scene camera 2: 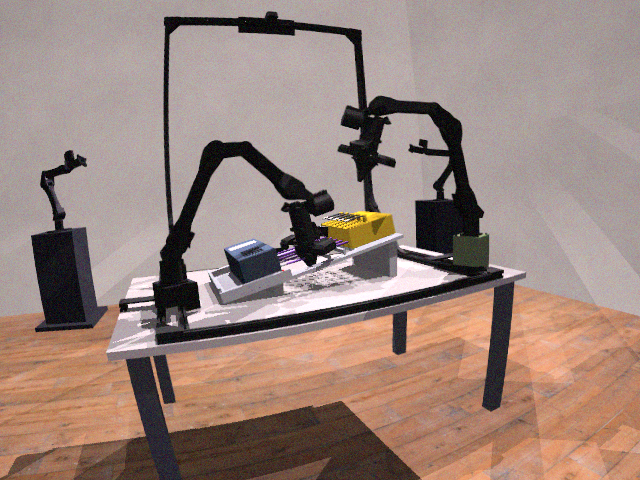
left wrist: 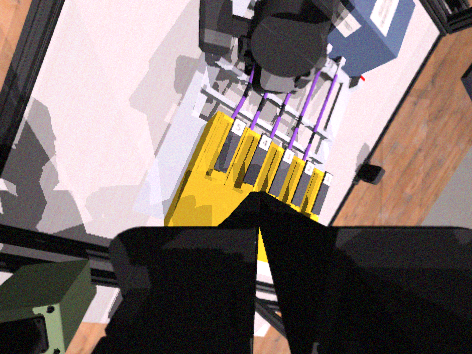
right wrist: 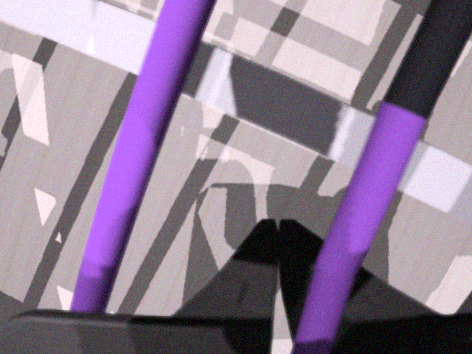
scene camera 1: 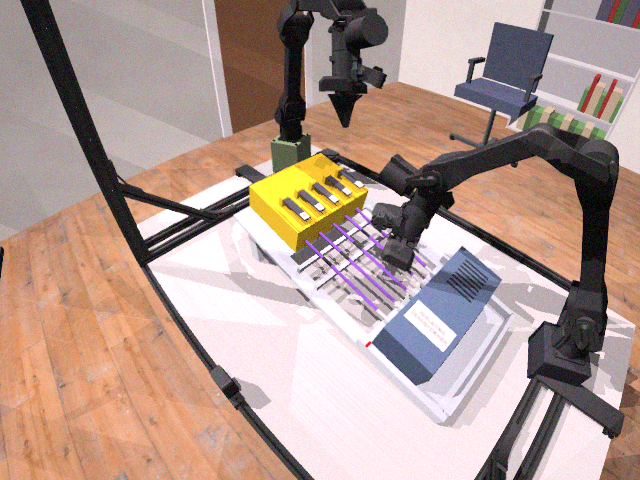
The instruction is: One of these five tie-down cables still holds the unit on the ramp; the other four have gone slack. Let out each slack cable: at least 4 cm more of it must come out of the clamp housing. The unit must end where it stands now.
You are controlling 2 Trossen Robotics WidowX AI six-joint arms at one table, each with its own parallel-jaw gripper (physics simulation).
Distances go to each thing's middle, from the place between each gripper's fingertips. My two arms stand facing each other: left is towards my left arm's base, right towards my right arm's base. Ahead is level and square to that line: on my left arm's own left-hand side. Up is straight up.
Labels:
My left gripper is now 7 cm past the ramp crossbar (right wrist: 220, 78), 14 cm to the left of it and 21 cm above it.
I see the ramp crossbar 80 mm behind my right hand, 50 mm above it and 20 mm to the left of it.

